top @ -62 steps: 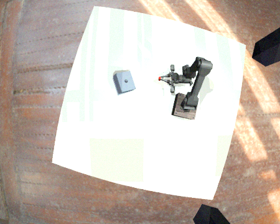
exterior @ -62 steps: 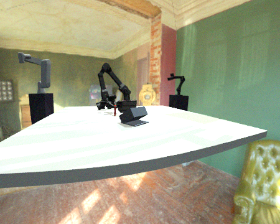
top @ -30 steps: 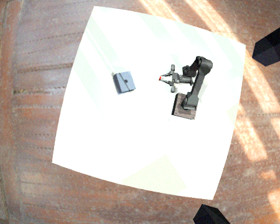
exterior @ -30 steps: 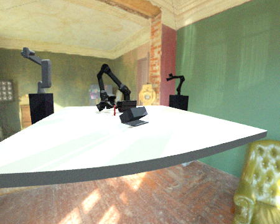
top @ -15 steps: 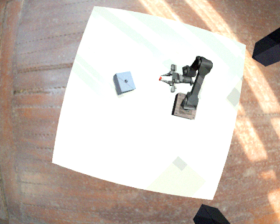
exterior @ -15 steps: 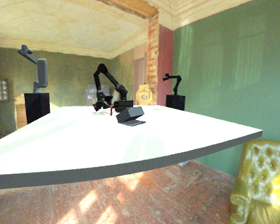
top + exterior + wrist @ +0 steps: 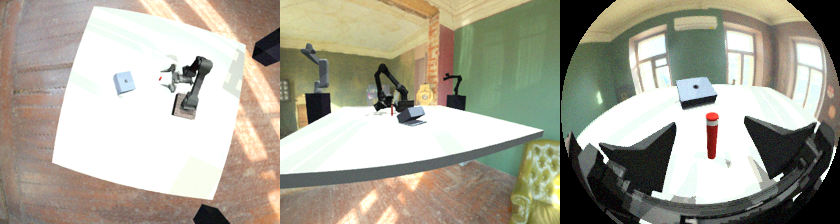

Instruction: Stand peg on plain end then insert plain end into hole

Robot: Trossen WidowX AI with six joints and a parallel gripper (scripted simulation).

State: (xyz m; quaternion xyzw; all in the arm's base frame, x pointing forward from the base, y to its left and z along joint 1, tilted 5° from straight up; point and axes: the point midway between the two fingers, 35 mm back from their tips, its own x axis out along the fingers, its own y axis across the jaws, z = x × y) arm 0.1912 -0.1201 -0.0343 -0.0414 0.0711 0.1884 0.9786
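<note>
The red peg is 10 mm below my gripper tip. The rest, counted from my gripper tip: sloped panel: 210 mm ahead, 120 mm to the left, 20 mm below.
</note>
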